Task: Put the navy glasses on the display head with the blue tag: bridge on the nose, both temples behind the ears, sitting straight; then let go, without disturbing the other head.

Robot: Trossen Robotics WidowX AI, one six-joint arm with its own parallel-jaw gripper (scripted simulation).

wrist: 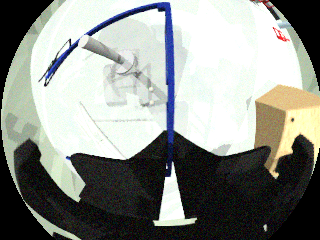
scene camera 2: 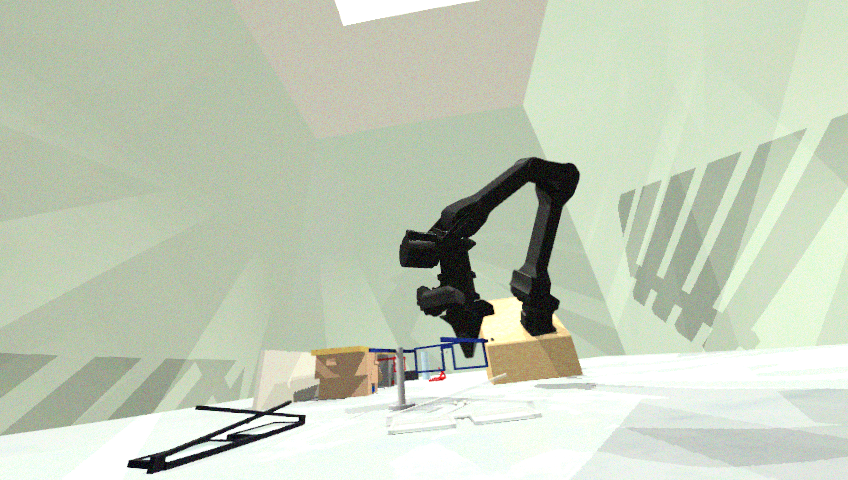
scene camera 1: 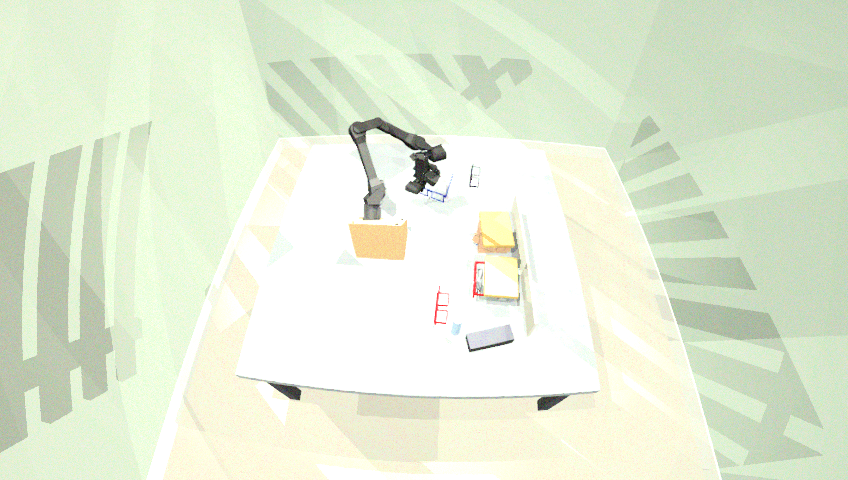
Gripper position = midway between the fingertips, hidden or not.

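Observation:
There is a tall panel (scene camera 2: 282,375), (scene camera 1: 531,321) in the scene, and I see a display head (scene camera 2: 344,372), (scene camera 1: 494,234) too. A grey post (wrist: 122,61) is also here. As for myself, I see my gripper (scene camera 2: 469,358), (wrist: 168,134).

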